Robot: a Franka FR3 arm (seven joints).
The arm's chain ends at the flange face. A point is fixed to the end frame.
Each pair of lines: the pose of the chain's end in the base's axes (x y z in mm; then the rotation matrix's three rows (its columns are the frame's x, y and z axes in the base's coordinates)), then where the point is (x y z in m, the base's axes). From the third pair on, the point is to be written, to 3 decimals.
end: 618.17 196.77 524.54; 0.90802 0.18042 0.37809; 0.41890 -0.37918 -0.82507; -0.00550 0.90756 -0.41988
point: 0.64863 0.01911 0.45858
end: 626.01 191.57 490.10; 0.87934 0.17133 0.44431; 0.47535 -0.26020 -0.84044; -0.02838 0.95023 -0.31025
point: 0.66999 0.00998 0.44613
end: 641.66 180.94 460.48; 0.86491 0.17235 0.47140; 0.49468 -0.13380 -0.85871; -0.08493 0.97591 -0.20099
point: 0.691 -0.003 0.440
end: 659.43 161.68 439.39; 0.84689 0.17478 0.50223; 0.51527 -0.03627 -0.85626; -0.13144 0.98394 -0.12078
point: 0.716 -0.022 0.436
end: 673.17 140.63 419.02; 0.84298 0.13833 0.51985; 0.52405 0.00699 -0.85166; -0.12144 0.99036 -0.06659
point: 0.732 -0.042 0.425
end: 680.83 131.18 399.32; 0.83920 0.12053 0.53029; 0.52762 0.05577 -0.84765; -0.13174 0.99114 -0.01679
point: 0.742 -0.050 0.415
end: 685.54 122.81 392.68; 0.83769 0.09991 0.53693; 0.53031 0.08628 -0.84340; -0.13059 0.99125 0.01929
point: 0.748 -0.057 0.415
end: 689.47 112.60 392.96; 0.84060 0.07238 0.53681; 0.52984 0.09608 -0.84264; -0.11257 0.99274 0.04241
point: 0.751 -0.067 0.419
